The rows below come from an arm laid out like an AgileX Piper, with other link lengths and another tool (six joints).
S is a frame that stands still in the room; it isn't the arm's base.
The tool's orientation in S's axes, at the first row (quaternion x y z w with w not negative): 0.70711 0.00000 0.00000 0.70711
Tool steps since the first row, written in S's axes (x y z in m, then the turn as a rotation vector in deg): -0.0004 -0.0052 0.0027 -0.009 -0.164 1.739; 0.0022 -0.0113 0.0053 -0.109 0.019 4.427; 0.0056 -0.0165 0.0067 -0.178 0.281 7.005; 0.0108 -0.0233 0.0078 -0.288 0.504 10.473; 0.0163 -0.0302 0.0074 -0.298 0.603 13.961; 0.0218 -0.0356 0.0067 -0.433 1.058 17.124; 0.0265 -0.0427 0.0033 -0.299 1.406 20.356; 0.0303 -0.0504 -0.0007 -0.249 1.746 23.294; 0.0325 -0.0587 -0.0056 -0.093 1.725 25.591
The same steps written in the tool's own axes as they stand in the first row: -0.0004 0.0027 0.0052 -0.009 1.739 0.164; 0.0022 0.0053 0.0113 -0.109 4.427 -0.019; 0.0056 0.0067 0.0165 -0.178 7.005 -0.281; 0.0108 0.0078 0.0233 -0.288 10.473 -0.504; 0.0163 0.0074 0.0302 -0.298 13.961 -0.603; 0.0218 0.0067 0.0356 -0.433 17.124 -1.058; 0.0265 0.0033 0.0427 -0.299 20.356 -1.406; 0.0303 -0.0007 0.0504 -0.249 23.294 -1.746; 0.0325 -0.0056 0.0587 -0.093 25.591 -1.725
